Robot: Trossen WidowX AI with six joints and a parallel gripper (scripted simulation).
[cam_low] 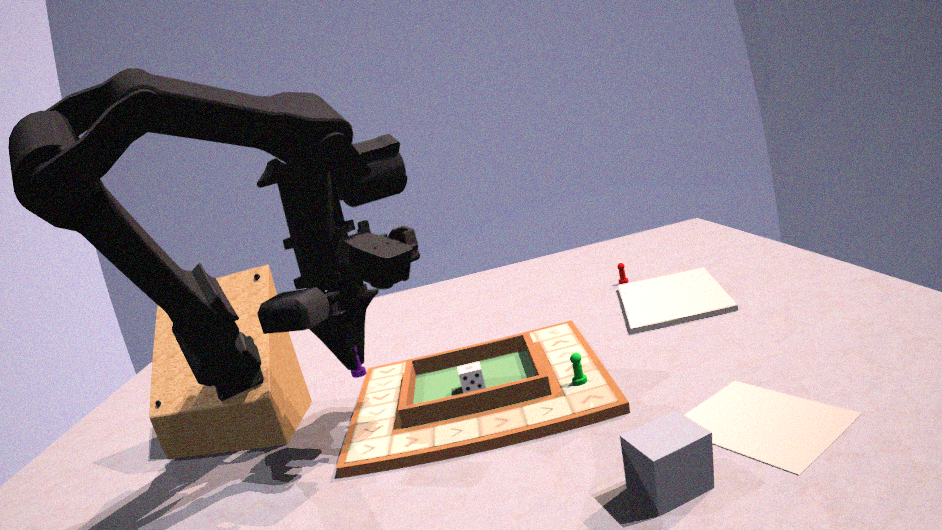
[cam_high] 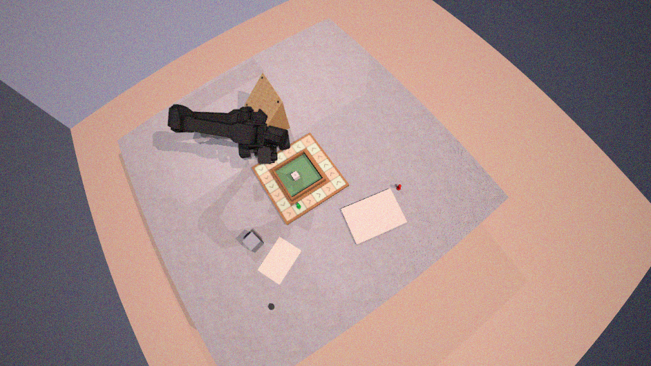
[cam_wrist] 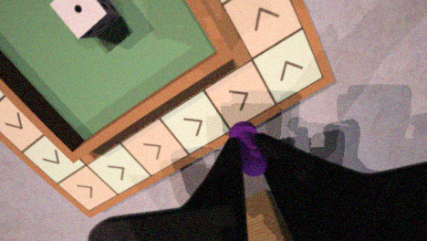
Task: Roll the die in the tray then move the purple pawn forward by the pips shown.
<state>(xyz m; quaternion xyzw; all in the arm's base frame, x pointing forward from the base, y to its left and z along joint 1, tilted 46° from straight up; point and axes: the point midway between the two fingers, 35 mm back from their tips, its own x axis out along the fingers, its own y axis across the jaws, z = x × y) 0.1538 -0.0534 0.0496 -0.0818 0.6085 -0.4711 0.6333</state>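
Right now my gripper tip is 120 mm short of the green tray, 80 mm above it and 40 mm to the right of it. The rest, counted from my gripper tip: purple pawn (10 mm above); grey cube (250 mm to the right, 210 mm ahead, 60 mm below); green pawn (220 mm ahead, 60 mm below, 40 mm to the right).
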